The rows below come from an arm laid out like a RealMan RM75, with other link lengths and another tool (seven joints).
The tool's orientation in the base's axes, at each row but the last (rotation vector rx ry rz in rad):
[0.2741, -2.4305, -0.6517]
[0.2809, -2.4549, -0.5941]
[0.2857, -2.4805, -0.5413]
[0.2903, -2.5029, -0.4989]
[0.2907, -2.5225, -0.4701]
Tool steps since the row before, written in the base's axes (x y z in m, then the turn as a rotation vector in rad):
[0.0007, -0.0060, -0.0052, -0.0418, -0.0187, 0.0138]
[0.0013, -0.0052, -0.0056, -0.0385, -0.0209, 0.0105]
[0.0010, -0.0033, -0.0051, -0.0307, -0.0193, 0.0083]
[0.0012, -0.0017, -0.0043, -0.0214, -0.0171, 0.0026]
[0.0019, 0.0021, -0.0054, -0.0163, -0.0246, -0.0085]
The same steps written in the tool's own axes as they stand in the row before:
[-0.0011, -0.0078, 0.0009, 0.0466, -0.0072, 0.0082]
[-0.0021, -0.0073, 0.0015, 0.0430, -0.0109, 0.0079]
[-0.0023, -0.0053, 0.0022, 0.0351, -0.0111, 0.0055]
[-0.0026, -0.0034, 0.0021, 0.0240, -0.0124, 0.0053]
[-0.0048, -0.0004, 0.0038, 0.0167, -0.0241, 0.0091]

